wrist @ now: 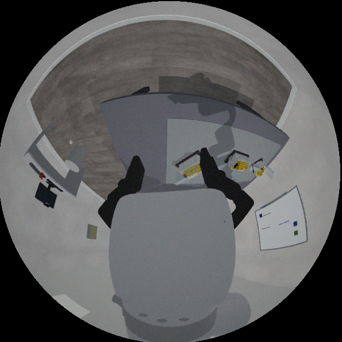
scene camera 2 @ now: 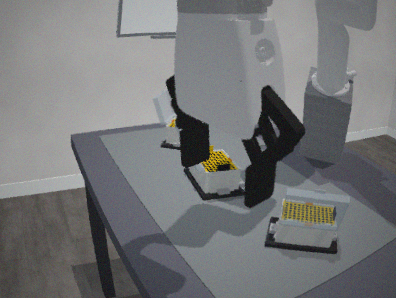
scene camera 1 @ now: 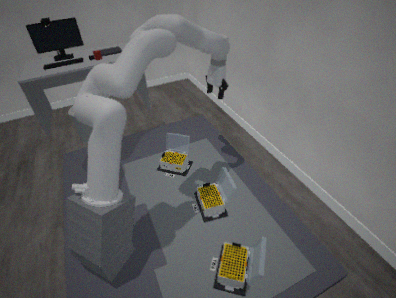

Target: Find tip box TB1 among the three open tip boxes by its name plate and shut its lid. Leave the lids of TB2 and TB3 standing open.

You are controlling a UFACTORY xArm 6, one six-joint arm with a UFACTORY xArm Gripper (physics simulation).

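Frame: origin at the arm's base, x ahead, y left, z up, level; centimetres.
Seen in the pictures: gripper, between the fingertips: [scene camera 2: 225,181] [scene camera 1: 214,95]; arm's base, origin of its link: [scene camera 2: 330,84] [scene camera 1: 102,196].
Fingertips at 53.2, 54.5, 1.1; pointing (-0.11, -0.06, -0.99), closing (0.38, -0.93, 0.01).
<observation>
Pixels of each thing's top centre, then the offset from my fingertips to it, as dx, dy, dz. "*": a spot on its surface instead. Level surfaces: height alone.
- middle box, centre of its top: [scene camera 2: 219,157] [scene camera 1: 207,195] -16.9, -47.6, -19.4
- third box, centre of its top: [scene camera 2: 185,117] [scene camera 1: 234,259] -15.3, -76.2, -18.6
- raised lid, a spot on its surface: [scene camera 2: 164,107] [scene camera 1: 257,263] * -9.4, -80.2, -16.3
- grey mat, height of its surface: dz -26.0
- purple-grey table, height of its surface: dz -26.3
Three tip boxes with yellow racks stand with lids open; their name plates are too blurred to read. One box [scene camera 1: 174,159] [scene camera 2: 306,234] [wrist: 191,170] is nearest the desk, its clear lid [scene camera 1: 178,143] upright. The middle box [scene camera 1: 210,197] [scene camera 2: 218,181] [wrist: 241,165] has its lid [scene camera 1: 227,178] leaning back. The third box [scene camera 1: 233,263] [scene camera 2: 172,122] [wrist: 260,171] has a raised lid [scene camera 1: 258,256] [scene camera 2: 164,107]; my gripper and arm partly hide it in scene camera 2. My gripper [scene camera 1: 215,94] [scene camera 2: 226,182] [wrist: 170,158] is open and empty, high above the boxes, fingers pointing down.
The boxes stand on black bases on a grey mat [scene camera 1: 275,220] [scene camera 2: 145,160] on the purple-grey table [scene camera 1: 75,165] [scene camera 2: 122,210] [wrist: 125,120]. My arm's pedestal [scene camera 1: 100,235] [scene camera 2: 326,125] stands beside the mat. A desk with a monitor [scene camera 1: 56,35] [wrist: 46,195] stands away from the table.
</observation>
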